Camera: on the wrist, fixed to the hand. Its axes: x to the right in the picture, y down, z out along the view.
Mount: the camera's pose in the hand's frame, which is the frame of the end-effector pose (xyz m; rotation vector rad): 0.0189 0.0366 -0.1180 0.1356 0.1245 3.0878
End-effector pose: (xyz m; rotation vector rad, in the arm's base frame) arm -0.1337 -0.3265 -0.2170 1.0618 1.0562 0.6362
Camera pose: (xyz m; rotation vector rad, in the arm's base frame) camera -0.2324 -0.2512 -0.2029 -1.3251 1.1158 -1.8274
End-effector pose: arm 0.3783 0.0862 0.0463 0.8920 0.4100 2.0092
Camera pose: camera 0.2645 0.0868 -0.0055 -0.3406 0.6413 -0.9870
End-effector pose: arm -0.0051 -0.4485 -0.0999 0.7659 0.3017 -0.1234
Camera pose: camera -0.0055 -0.3399 -0.1618 0.5986 -1.0097 2.7849
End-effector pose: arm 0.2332 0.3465 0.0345 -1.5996 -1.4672 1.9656
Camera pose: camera 0.3386 0.4066 0.0044 1.2246 -1.2960 -0.2813
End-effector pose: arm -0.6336 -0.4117 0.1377 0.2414 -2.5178 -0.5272
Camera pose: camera -0.5865 -0.4213 0.2531 -2.5031 -0.3011 0.8630
